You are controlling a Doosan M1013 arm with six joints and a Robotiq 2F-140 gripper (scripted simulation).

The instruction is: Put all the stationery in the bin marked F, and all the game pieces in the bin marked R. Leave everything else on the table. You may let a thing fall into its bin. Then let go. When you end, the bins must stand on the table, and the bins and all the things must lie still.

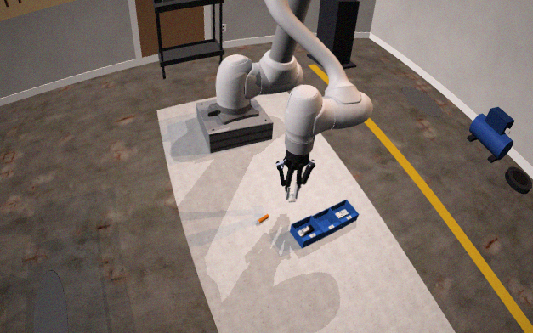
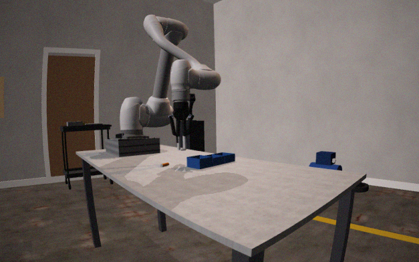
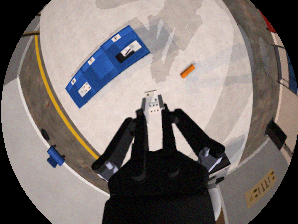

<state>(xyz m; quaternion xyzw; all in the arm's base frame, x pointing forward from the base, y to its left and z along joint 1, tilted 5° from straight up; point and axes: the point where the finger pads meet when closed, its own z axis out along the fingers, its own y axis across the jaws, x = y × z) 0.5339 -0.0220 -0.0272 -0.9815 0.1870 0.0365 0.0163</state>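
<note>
Right now the white domino tile is 150 mm to the left of my hand, 130 mm ahead of it and 90 mm below it. From my hand the other things lie so: orange cylinder 110 mm to the right, 90 mm below; grey-white piece 130 mm ahead, 70 mm below, 20 mm to the right; black piece 130 mm ahead, 90 mm below, 20 mm to the right.
</note>
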